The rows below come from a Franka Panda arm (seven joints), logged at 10 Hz.
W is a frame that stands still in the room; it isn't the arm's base.
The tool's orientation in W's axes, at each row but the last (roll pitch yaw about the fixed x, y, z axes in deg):
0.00 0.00 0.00
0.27 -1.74 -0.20
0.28 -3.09 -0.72
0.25 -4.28 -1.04
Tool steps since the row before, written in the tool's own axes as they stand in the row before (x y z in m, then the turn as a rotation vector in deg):
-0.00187 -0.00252 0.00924 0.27 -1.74 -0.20
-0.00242 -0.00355 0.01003 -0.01 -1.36 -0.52
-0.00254 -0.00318 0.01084 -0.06 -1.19 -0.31
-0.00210 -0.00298 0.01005 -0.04 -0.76 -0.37
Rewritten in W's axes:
-0.00187 -0.00252 0.00924 0.27 -1.74 -0.20
-0.00274 -0.00359 0.00994 0.00 -1.36 -0.53
-0.00316 -0.00319 0.01067 -0.06 -1.19 -0.32
-0.00290 -0.00297 0.00985 -0.03 -0.76 -0.38

